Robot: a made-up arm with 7 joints. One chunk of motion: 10 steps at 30 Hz.
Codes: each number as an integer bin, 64 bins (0 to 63) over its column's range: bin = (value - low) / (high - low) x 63, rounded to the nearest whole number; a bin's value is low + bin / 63 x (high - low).
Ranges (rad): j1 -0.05..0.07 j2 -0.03..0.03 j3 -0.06..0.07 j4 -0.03..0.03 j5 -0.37..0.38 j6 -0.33..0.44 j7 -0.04..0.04
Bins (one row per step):
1: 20 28 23 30 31 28 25
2: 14 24 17 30 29 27 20
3: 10 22 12 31 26 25 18
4: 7 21 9 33 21 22 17
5: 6 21 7 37 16 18 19
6: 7 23 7 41 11 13 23
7: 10 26 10 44 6 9 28
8: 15 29 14 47 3 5 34
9: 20 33 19 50 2 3 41
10: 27 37 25 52 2 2 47
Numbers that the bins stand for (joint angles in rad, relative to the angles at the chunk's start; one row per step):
1: -0.0119 -0.0033 -0.0125 -0.0014 -0.0010 0.0122 -0.0083
2: -0.0233 -0.0071 -0.0249 -0.0014 -0.0248 0.0000 -0.0146
3: -0.0310 -0.0090 -0.0352 -0.0005 -0.0605 -0.0244 -0.0171
4: -0.0367 -0.0100 -0.0414 0.0014 -0.1200 -0.0611 -0.0184
5: -0.0386 -0.0100 -0.0456 0.0052 -0.1795 -0.1100 -0.0159
6: -0.0367 -0.0081 -0.0456 0.0090 -0.2390 -0.1711 -0.0108
7: -0.0310 -0.0052 -0.0394 0.0119 -0.2986 -0.2200 -0.0044
8: -0.0214 -0.0024 -0.0311 0.0148 -0.3343 -0.2689 0.0032
9: -0.0119 0.0014 -0.0208 0.0176 -0.3462 -0.2933 0.0121
10: 0.0014 0.0052 -0.0084 0.0195 -0.3462 -0.3056 0.0197

